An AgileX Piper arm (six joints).
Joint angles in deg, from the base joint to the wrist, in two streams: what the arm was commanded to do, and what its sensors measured. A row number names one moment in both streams.
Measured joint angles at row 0:
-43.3 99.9 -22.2 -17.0 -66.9 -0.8
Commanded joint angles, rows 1 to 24:
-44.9 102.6 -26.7 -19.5 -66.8 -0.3
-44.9 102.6 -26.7 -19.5 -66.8 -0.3
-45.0 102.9 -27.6 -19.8 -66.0 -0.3
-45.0 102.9 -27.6 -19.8 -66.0 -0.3
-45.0 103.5 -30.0 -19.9 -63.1 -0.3
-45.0 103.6 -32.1 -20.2 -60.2 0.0
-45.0 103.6 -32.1 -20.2 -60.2 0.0
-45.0 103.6 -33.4 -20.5 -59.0 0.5
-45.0 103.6 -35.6 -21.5 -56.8 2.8
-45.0 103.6 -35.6 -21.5 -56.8 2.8
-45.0 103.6 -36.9 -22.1 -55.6 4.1
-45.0 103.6 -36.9 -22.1 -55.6 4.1
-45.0 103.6 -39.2 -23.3 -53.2 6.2
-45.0 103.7 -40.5 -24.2 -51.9 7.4
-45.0 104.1 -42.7 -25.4 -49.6 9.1
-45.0 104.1 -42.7 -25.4 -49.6 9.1
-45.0 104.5 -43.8 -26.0 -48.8 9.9
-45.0 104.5 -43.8 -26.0 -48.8 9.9
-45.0 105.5 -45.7 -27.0 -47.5 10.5
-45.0 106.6 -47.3 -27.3 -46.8 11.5
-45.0 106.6 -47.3 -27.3 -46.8 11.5
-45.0 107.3 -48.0 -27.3 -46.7 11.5
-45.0 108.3 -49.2 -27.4 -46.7 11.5
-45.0 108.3 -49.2 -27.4 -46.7 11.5
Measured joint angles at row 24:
-44.6 107.3 -47.4 -26.8 -47.2 11.1
